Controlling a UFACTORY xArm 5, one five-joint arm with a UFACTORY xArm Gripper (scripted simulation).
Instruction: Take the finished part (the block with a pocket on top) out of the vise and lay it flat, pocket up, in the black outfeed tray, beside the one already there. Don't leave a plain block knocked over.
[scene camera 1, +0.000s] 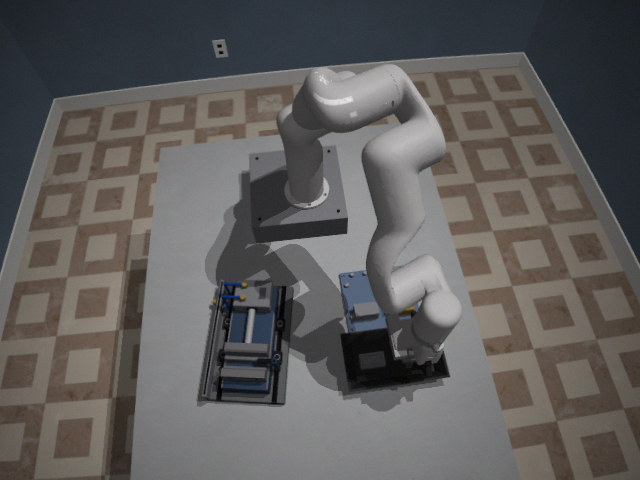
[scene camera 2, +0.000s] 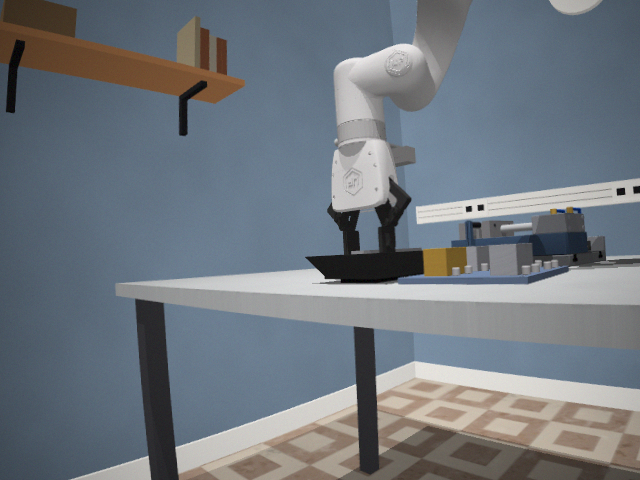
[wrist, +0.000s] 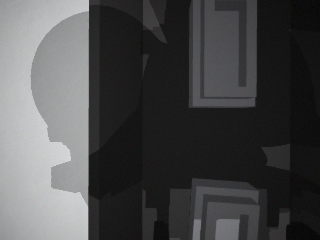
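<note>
My gripper (scene camera 2: 369, 255). Yellow block (scene camera 2: 437, 262); out of frame in the wrist view.
</note>
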